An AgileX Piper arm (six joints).
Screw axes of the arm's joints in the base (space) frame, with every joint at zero. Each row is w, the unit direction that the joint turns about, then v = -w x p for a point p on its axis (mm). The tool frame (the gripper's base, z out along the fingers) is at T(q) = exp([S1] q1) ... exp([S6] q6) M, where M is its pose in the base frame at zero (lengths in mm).
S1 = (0, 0, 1, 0.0, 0.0, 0.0)
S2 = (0, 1, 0, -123.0, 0.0, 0.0)
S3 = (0, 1, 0, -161.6, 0.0, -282.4)
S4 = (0.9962, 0, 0.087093, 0.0, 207.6, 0.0)
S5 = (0, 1, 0, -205.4, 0.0, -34.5)
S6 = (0.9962, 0, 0.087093, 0.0, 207.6, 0.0)
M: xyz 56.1 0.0 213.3 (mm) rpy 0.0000 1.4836 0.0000 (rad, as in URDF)
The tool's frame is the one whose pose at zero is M.
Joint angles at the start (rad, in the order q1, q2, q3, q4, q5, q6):
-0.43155, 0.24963, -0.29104, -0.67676, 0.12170, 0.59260
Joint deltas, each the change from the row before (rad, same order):
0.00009, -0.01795, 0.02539, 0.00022, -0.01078, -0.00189
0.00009, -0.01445, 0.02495, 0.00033, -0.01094, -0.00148
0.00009, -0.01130, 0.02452, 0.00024, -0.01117, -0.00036
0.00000, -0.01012, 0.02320, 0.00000, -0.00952, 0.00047
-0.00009, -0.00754, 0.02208, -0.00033, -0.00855, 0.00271
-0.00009, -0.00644, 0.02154, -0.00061, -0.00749, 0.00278
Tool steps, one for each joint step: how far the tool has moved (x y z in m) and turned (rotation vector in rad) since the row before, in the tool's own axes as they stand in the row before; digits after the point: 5 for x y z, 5 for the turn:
0.00638, 0.00101, -0.00170, -0.00673, -0.00154, -0.00221
0.00652, 0.00109, -0.00114, -0.00708, 0.00136, -0.00184
0.00661, 0.00116, -0.00067, -0.00743, 0.00387, -0.00090
0.00639, 0.00106, -0.00054, -0.00640, 0.00510, -0.00022
0.00629, 0.00101, -0.00022, -0.00587, 0.00737, 0.00170
0.00628, 0.00094, -0.00010, -0.00530, 0.00881, 0.00154

